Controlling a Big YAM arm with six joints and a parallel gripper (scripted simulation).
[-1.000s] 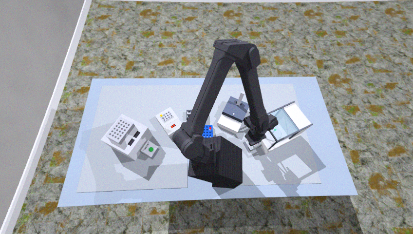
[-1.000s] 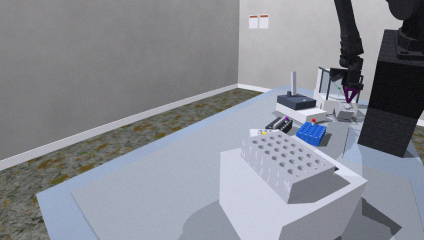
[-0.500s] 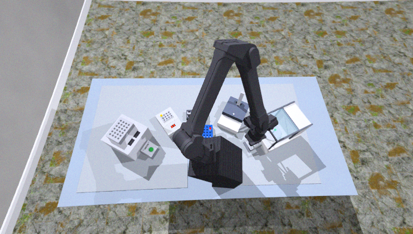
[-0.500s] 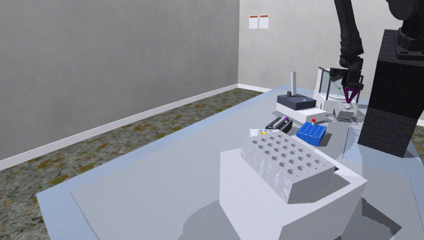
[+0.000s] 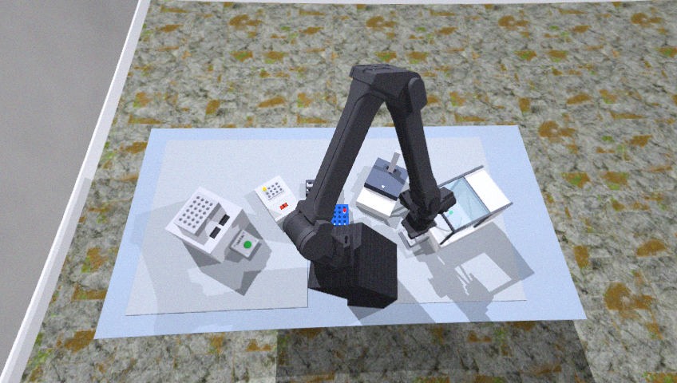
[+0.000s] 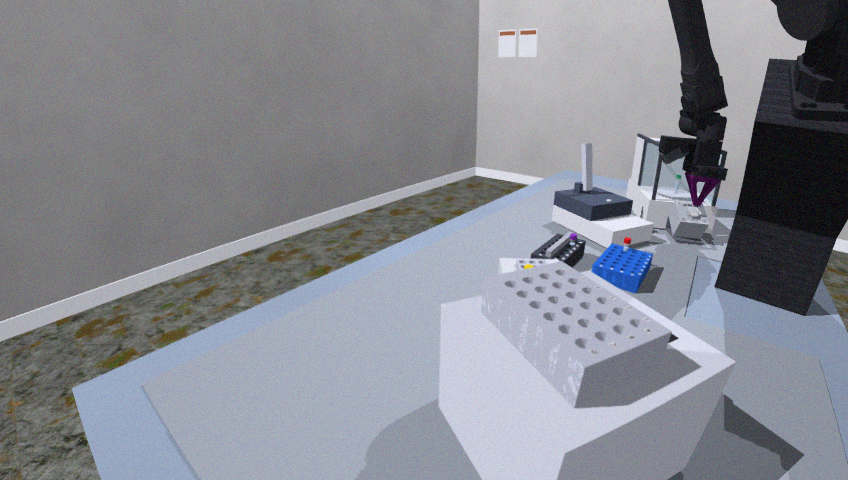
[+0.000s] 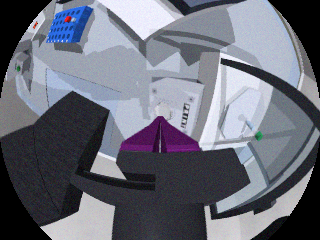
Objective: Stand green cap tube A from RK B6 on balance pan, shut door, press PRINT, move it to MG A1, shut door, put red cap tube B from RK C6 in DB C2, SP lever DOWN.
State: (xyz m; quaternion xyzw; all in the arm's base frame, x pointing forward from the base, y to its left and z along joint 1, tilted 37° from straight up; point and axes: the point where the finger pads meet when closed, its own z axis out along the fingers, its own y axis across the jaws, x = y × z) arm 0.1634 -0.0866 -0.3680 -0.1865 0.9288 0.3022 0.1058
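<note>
Now: hand 30 mm above the white print key. From my hand the other things lie so: balance door 50 mm ahead, 110 mm to the right, 110 mm above; SP lever 260 mm ahead, 40 mm to the left, 40 mm above; round pan 60 mm ahead, 140 mm to the right, 20 mm below.
</note>
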